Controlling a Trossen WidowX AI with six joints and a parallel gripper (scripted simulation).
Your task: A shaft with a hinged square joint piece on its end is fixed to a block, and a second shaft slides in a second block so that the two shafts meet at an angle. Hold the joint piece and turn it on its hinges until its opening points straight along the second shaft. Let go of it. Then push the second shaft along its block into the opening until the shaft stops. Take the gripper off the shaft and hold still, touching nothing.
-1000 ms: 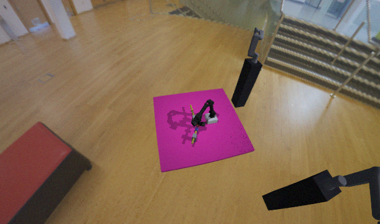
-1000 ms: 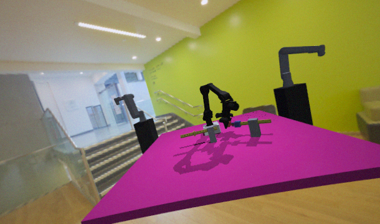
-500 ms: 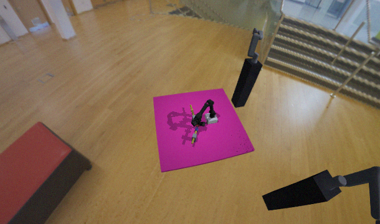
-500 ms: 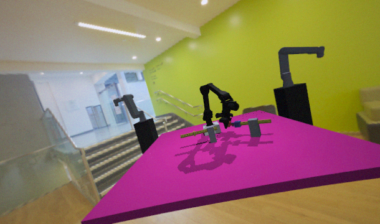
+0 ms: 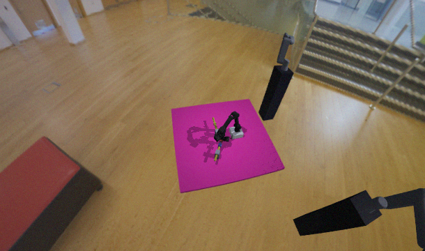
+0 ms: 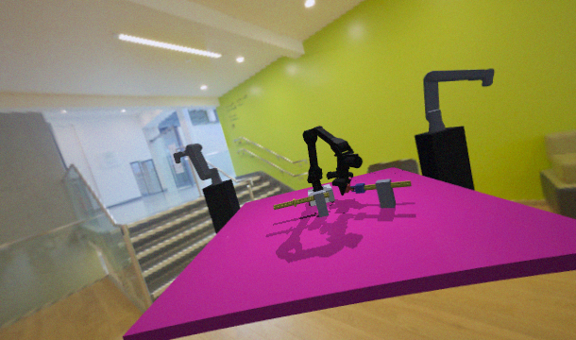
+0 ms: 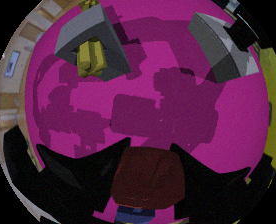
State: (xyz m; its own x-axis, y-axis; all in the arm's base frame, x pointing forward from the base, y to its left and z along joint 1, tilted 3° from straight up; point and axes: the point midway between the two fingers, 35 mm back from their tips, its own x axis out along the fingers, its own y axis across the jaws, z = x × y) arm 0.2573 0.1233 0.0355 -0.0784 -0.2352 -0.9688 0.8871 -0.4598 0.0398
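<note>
The dark red square joint piece is 10 mm ahead of my gripper tip, 20 mm to the left of it and 30 mm above it.
</note>
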